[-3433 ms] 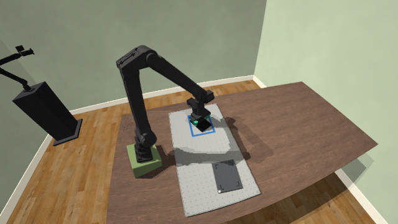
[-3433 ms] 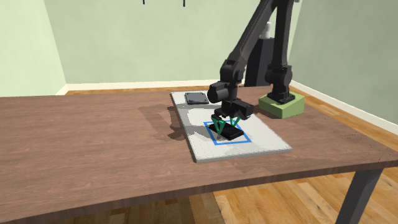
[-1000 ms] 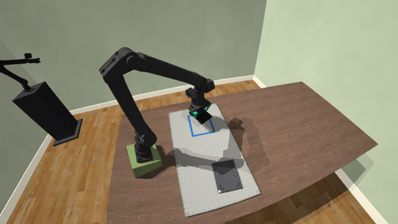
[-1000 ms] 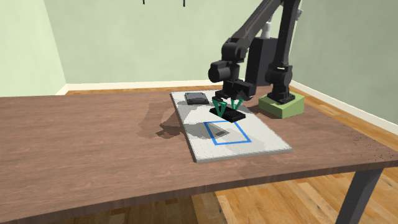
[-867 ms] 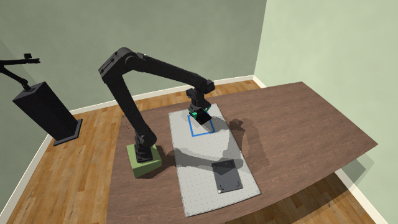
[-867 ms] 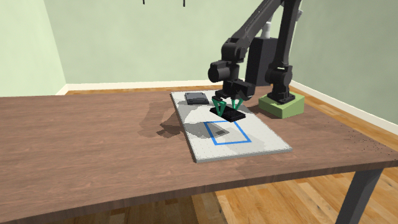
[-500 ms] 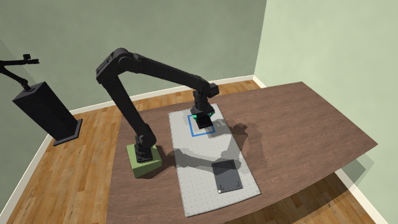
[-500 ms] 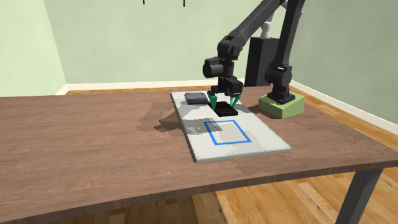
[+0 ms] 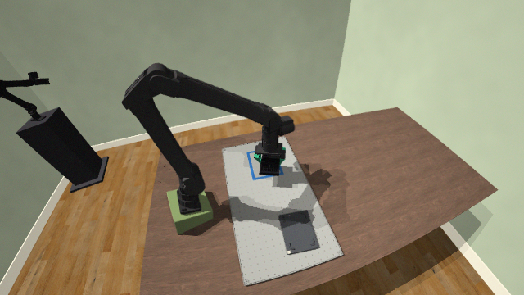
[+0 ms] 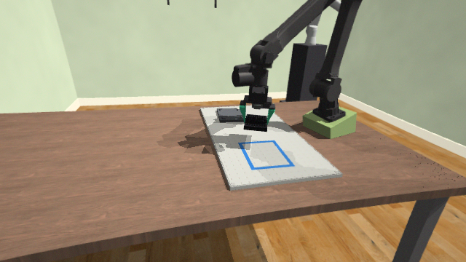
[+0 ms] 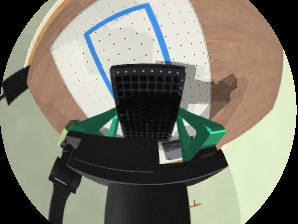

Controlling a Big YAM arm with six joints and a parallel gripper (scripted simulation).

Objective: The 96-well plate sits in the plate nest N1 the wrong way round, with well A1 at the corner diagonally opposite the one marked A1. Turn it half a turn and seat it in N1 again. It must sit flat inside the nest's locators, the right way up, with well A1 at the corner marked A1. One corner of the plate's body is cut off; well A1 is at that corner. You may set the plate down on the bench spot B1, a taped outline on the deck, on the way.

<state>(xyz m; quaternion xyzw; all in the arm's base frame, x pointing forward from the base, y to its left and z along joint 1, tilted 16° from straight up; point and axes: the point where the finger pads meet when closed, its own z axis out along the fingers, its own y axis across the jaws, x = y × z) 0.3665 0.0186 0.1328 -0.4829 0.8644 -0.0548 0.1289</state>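
The dark plate nest N1 is 30 mm behind my hand, 300 mm to the right of it and 90 mm below it. From my hand the other things lie so: white corner mark 100 mm behind, 360 mm to the right, 80 mm below; black 96-well plate right at my hand.
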